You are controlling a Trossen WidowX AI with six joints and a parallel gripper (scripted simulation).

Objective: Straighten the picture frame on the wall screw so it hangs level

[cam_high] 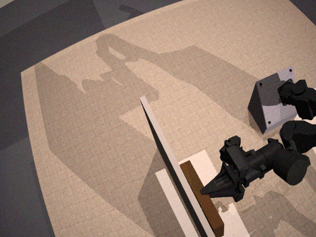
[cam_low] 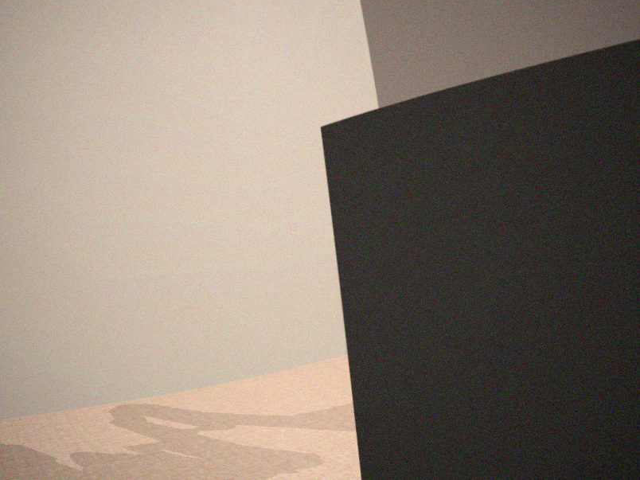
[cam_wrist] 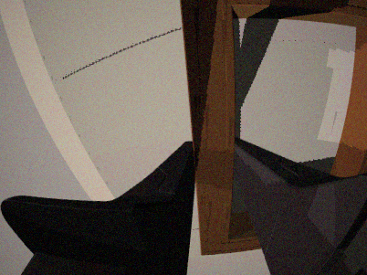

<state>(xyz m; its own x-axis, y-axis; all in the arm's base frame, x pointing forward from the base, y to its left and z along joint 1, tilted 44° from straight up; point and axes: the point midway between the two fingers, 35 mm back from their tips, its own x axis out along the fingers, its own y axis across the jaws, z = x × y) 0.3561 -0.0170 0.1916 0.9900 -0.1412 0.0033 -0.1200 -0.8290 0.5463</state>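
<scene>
The brown wooden picture frame lies 5 cm below my gripper tip, 1 cm to the left of it and 1 cm ahead of it. From my gripper tip the other things lie so: wall panel (6 cm below, 2 cm ahead, 1 cm to the left).
</scene>
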